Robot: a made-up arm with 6 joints.
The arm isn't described. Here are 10 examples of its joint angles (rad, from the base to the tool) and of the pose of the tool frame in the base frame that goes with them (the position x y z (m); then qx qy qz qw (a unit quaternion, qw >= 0)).
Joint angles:
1: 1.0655 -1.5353 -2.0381 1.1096 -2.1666 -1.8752
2: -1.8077 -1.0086 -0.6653 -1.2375 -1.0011 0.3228
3: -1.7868 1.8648 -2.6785 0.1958 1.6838 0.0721
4: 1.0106 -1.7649 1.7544 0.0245 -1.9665 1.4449
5: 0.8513 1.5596 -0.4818 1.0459 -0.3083 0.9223
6: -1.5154 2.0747 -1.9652 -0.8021 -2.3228 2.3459
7: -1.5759 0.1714 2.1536 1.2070 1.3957 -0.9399
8: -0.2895 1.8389 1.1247 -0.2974 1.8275 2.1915
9: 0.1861 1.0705 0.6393 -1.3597 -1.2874 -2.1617
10: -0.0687 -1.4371 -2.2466 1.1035 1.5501 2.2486
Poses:
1: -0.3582 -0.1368 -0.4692 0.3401 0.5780 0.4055 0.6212
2: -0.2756 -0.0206 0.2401 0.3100 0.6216 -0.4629 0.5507
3: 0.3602 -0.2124 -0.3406 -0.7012 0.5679 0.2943 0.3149
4: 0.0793 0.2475 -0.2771 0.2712 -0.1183 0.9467 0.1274
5: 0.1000 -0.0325 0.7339 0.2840 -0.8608 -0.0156 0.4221
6: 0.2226 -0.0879 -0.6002 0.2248 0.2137 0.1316 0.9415
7: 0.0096 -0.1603 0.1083 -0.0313 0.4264 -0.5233 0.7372
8: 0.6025 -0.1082 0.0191 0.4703 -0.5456 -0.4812 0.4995
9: -0.1466 -0.0964 0.3431 0.2047 0.5804 0.7771 0.1314
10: -0.2005 -0.1013 -0.2906 0.3146 -0.2720 -0.1656 0.8942
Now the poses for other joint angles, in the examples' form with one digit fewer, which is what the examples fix.
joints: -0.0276 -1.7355 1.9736 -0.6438 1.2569 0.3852
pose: -0.213 -0.045 -0.592 0.302 -0.397 -0.808 0.314
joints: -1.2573 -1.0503 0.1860 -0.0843 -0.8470 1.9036
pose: -0.604 0.062 0.295 0.517 0.786 0.091 0.326
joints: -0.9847 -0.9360 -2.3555 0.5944 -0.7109 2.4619
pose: 0.132 -0.060 0.241 0.416 -0.579 0.064 0.698
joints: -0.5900 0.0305 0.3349 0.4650 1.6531 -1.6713
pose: 0.012 -0.016 0.214 0.283 -0.131 -0.016 0.950
